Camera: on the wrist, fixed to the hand. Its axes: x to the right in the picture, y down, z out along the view.
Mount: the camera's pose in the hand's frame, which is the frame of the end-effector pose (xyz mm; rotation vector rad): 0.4 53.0 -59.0 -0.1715 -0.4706 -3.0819
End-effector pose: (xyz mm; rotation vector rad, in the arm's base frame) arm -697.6 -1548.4 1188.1 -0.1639 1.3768 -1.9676
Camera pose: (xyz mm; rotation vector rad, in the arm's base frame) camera -700.8 -1512.4 1117.5 1.4910 0.1572 0.7269
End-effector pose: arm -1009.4 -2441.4 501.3 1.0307 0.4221 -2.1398
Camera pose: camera -939.2 -2445.5 464.7 0.6555 -0.8408 0.8924
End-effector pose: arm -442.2 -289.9 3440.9 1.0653 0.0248 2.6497
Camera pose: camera -496.1 -335.4 3404.7 0.2574 0.5994 -0.3827
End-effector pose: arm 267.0 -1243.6 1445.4 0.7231 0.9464 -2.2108
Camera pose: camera 318.6 -1227.5 1387.3 1.0783 -0.5955 0.7323
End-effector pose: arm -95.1 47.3 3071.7 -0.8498 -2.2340 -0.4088
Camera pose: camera -29.8 56.8 3115.8 -2.1372 0.9989 0.9172
